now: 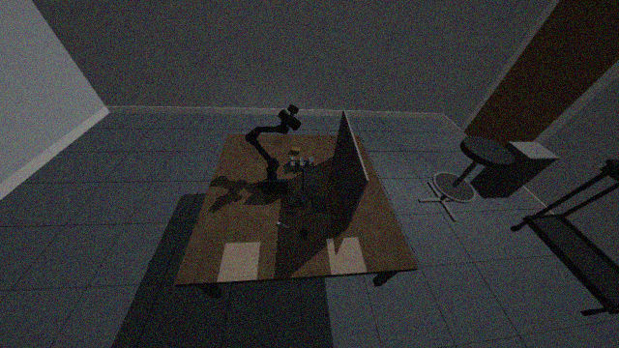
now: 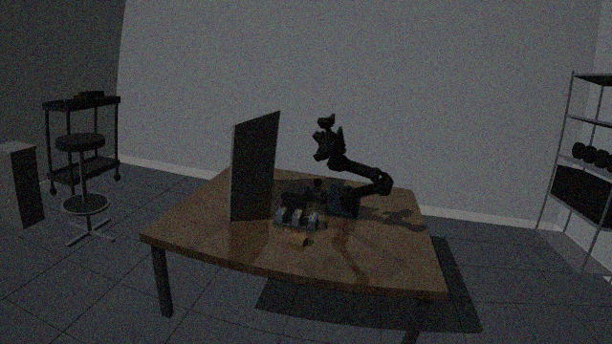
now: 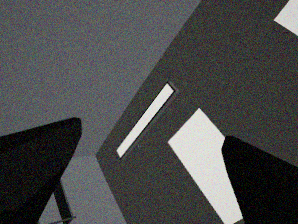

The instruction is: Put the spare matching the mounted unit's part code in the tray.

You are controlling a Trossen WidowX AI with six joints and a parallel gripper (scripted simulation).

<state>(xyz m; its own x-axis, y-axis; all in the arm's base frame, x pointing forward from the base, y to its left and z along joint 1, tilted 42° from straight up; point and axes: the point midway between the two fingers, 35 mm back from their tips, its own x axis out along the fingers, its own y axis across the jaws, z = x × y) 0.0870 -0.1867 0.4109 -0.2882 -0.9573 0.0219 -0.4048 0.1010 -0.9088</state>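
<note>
My gripper tip is 460 mm above the grey spare block, 130 mm short of it and 100 mm to the right of it. Round my gripper tip: tan box: 480 mm below, 260 mm to the left, 100 mm ahead; white panel: 390 mm ahead, 270 mm below, 170 mm to the right.
</note>
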